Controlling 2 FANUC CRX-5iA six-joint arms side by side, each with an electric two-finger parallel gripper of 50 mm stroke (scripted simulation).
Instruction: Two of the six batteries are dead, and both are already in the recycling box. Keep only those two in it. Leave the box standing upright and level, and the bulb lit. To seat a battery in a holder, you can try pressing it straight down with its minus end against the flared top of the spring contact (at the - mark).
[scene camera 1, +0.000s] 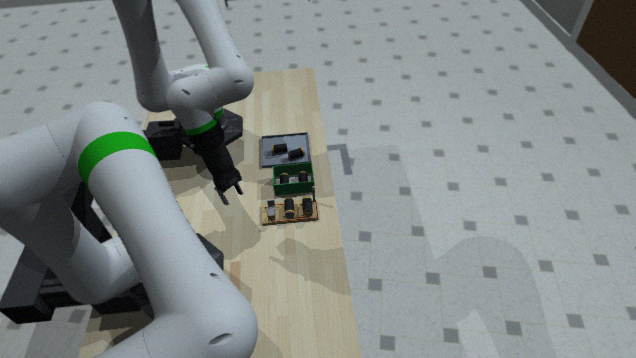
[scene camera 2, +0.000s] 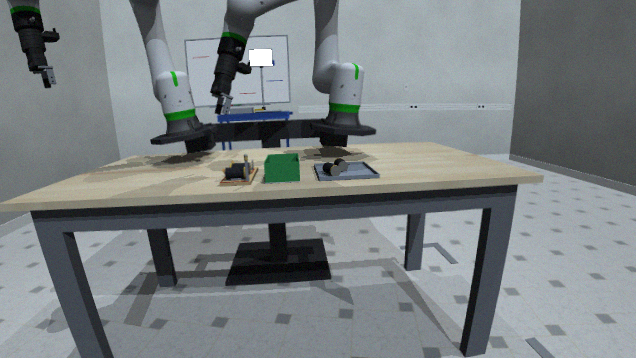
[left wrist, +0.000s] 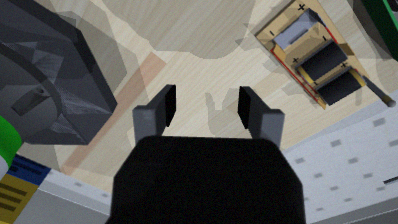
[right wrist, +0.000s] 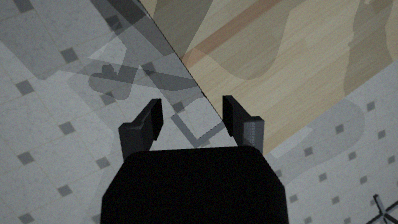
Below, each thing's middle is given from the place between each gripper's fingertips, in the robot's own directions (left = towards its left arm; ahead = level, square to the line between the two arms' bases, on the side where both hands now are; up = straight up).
The grey tray (scene camera 1: 294, 141) lies 14 cm ahead of my left hand (scene camera 1: 233, 198), 42 cm to the left of it and 21 cm below it. The rest, counted from my left hand: green recycling box (scene camera 1: 294, 186) 18 cm ahead, 23 cm to the left, 20 cm below.
My right gripper (scene camera 2: 50, 85) is now 89 cm to the right of the green recycling box, 35 cm above it and 15 cm short of it. From my right hand the other things lie so: grey tray (108 cm to the left, 36 cm below, 12 cm ahead).
